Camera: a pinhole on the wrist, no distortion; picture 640 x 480 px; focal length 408.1 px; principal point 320.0 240.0 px. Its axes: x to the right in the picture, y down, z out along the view. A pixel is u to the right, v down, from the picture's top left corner.
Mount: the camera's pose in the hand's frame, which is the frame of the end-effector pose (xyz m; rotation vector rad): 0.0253 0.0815 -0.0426 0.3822 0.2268 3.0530
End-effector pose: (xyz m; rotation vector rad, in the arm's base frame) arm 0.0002 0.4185 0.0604 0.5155 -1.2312 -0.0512
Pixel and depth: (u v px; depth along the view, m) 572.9 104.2 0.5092
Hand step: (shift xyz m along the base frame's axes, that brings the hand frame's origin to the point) -0.5816 0.1761 0.1239
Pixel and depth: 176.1 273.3 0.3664
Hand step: -0.1945 -0.0904 0.3163
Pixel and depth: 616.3 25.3 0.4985
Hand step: -0.6070 0.2772 0.1195
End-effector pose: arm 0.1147 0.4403 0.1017 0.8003 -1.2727 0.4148
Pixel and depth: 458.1 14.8 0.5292
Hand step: -0.6273 -0.0307 0.1689
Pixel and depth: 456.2 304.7 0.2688
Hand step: -0.2212 -0.1218 0.0482
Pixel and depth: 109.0 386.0 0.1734
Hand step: -0.0599 -0.0786 0.1657
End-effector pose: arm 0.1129 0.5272 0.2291 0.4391 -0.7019 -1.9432
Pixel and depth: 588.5 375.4 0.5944
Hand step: -0.2801 0.3762 0.4995
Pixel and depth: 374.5 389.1 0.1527
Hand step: -0.0525 -0.0207 0.1211
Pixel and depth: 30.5 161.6 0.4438
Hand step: -0.2292 -0.3834 0.3540
